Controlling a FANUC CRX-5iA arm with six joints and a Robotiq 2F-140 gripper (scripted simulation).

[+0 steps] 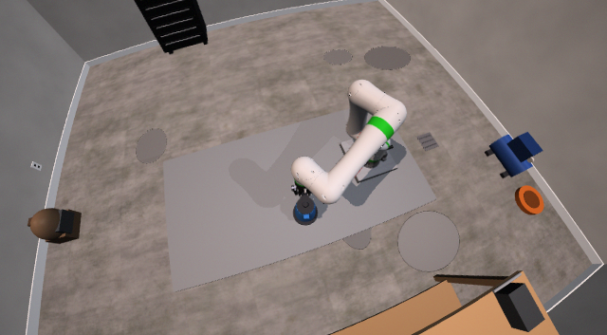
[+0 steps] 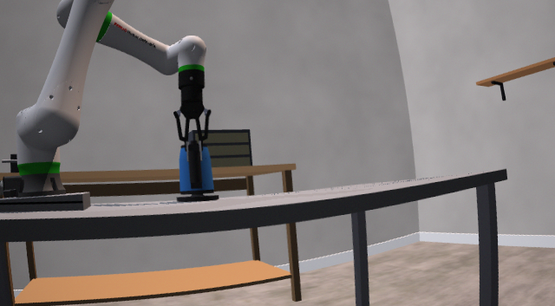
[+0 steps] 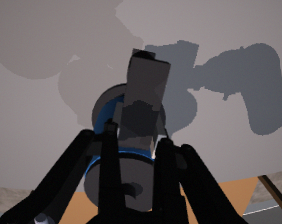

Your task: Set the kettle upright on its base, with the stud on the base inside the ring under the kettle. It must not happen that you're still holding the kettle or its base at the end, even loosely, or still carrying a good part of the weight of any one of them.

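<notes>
The blue kettle is 50 mm below my hand, 30 mm to the left of it and 10 mm ahead of it. Round my hand: round black base 150 mm below, 70 mm to the left, 20 mm ahead.
</notes>
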